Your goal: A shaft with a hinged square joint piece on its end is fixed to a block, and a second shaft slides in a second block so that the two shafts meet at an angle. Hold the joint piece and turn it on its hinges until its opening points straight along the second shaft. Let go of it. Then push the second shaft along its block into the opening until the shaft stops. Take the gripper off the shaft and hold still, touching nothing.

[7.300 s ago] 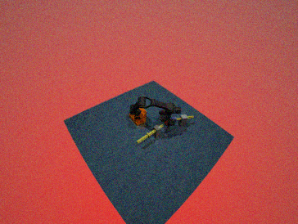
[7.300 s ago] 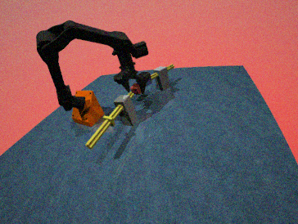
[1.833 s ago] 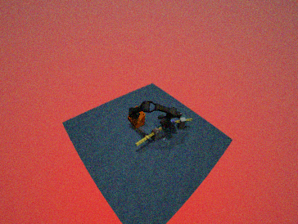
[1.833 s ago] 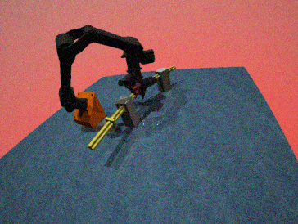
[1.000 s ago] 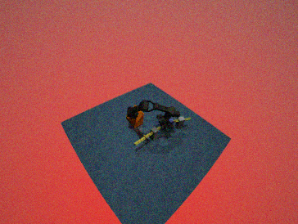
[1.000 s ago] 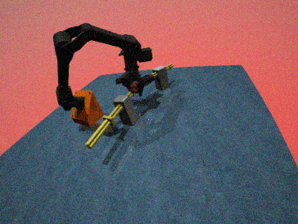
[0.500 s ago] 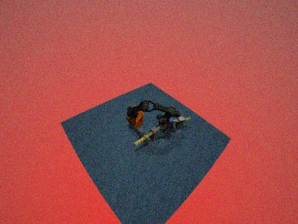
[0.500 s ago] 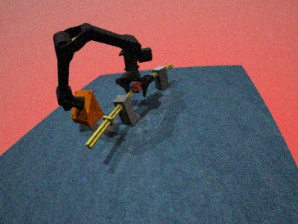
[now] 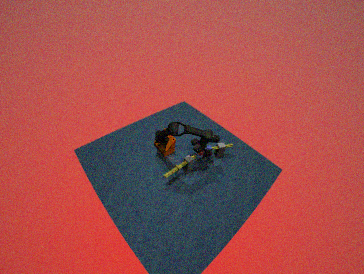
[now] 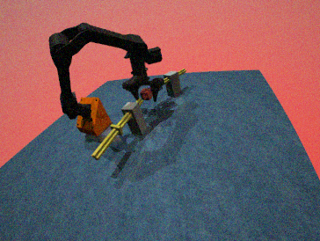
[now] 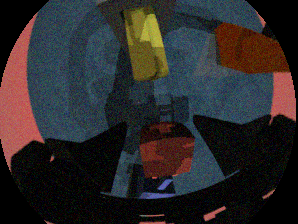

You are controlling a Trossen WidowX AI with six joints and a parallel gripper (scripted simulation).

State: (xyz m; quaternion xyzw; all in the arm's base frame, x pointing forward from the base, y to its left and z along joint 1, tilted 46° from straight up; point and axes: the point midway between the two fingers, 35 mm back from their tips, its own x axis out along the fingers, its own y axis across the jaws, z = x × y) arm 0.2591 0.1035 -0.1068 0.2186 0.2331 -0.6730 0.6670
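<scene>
Now: gripper tip 2 cm to the right of the red square joint piece and 3 cm below it.
</scene>
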